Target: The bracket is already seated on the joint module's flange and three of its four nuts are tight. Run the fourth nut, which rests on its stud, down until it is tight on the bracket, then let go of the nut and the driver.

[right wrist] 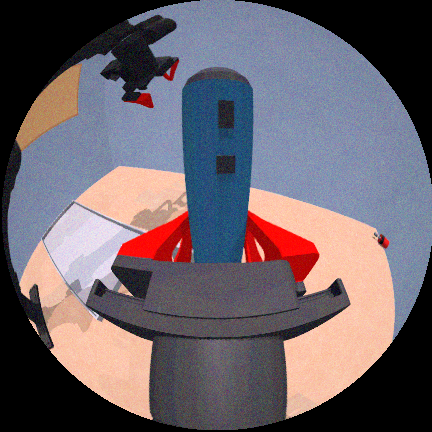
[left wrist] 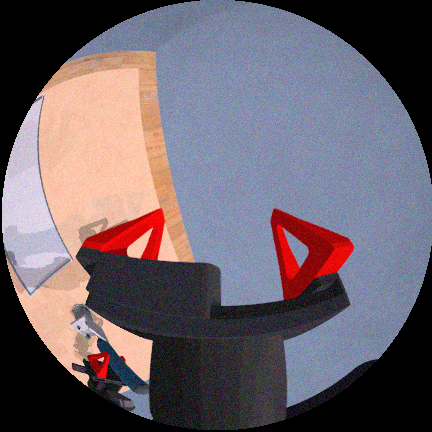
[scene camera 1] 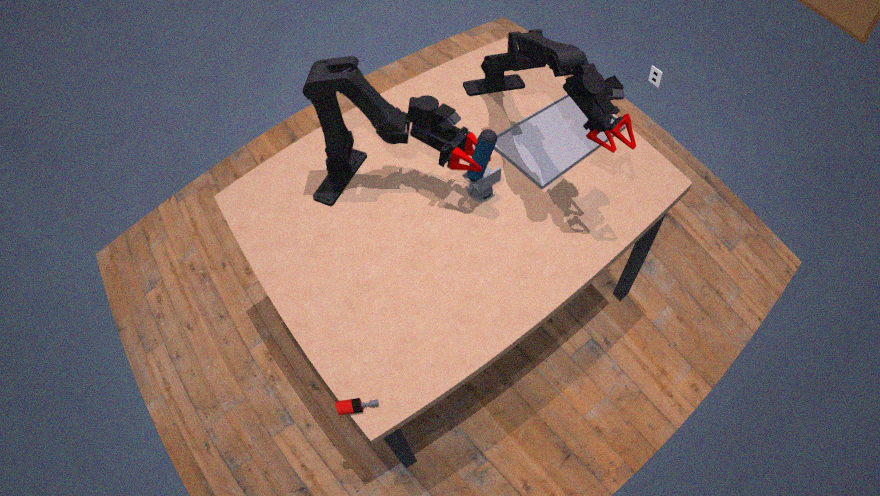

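Seen in the pictures: left gripper, fingertip midpoint: (right wrist: 160,92) (left wrist: 217,214) (scene camera 1: 624,149); right gripper, fingertip midpoint: (right wrist: 217,215) (left wrist: 115,354) (scene camera 1: 486,164); left arm's base, link origin: (scene camera 1: 494,85); right arm's base, link origin: (scene camera 1: 340,176).
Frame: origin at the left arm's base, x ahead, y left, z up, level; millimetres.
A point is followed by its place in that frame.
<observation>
My right gripper (scene camera 1: 478,154) {x 466, y -191, z 164 mm} (left wrist: 115,354) {x 466, y -191, z 164 mm} (right wrist: 217,215) {x 466, y -191, z 164 mm} is shut on the blue driver (scene camera 1: 484,149) {x 479, y -200, z 236 mm} (left wrist: 118,364) {x 460, y -176, z 199 mm} (right wrist: 216,135) {x 445, y -203, z 235 mm}, which is tilted with its dark cap up and its lower end at the bracket. The light grey bracket (scene camera 1: 491,179) {x 454, y -171, z 87 mm} (left wrist: 86,327) {x 424, y -185, z 66 mm} is on the grey joint module (scene camera 1: 480,191) {x 466, y -203, z 63 mm}, which stands on the table below the right gripper. The driver's tip, the fourth nut and its stud are hidden or too small to tell. My left gripper (scene camera 1: 623,147) {x 598, y 113, z 290 mm} (left wrist: 217,214) {x 598, y 113, z 290 mm} (right wrist: 160,92) {x 598, y 113, z 290 mm} is open and empty, raised near the right table edge, apart from the bracket and driver.
A pale mat with a dark rim (scene camera 1: 557,157) {x 359, y 68, z 4 mm} (left wrist: 20,165) (right wrist: 75,240) {x 268, y 124, z 4 mm} lies on the table (scene camera 1: 369,277) {x 592, y -520, z 0 mm} between the module and the left gripper. A red-and-black tool (scene camera 1: 348,406) {x 922, y -641, z 33 mm} (right wrist: 383,241) {x 904, y -635, z 23 mm} with a grey tip lies at the near corner of the table.
</observation>
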